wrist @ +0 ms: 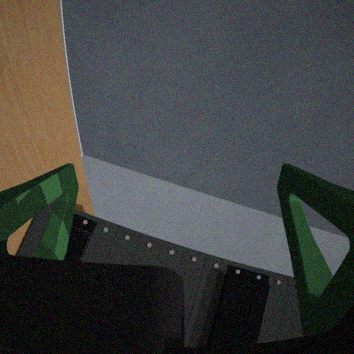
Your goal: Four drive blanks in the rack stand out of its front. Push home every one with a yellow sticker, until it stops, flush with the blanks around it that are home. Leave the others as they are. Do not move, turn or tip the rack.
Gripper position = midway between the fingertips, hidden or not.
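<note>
There's a rack [223, 299] here, and you've got the gripper [177, 174] showing as well.
</note>
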